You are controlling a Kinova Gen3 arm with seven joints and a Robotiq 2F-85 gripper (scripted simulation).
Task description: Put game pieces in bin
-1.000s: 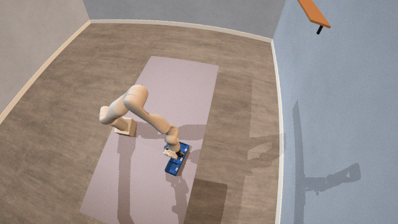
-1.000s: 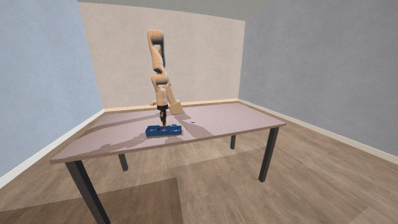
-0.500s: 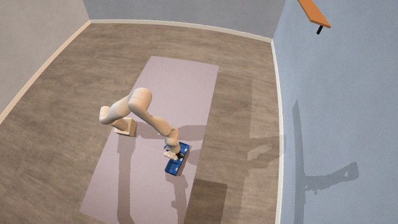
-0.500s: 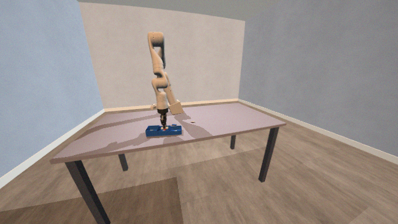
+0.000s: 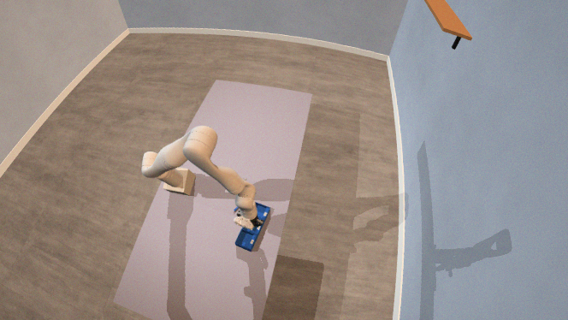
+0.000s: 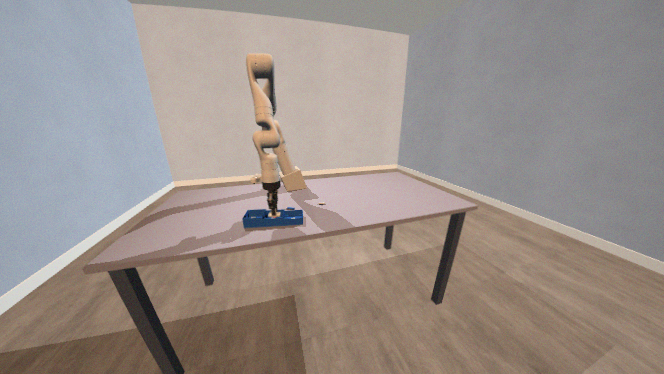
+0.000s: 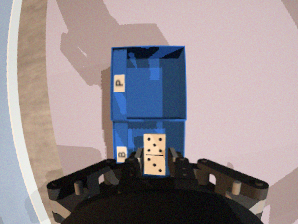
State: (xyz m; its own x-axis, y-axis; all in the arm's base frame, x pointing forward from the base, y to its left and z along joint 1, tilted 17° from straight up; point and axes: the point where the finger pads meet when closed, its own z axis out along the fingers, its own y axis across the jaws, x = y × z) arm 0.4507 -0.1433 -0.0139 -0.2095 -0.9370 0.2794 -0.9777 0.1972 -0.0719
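The white domino lies 20 mm below my hand. Round my hand: blue stick (100 mm behind, 80 mm to the left, 50 mm below); blue bin (10 mm ahead, 30 mm below); red game piece (40 mm below).
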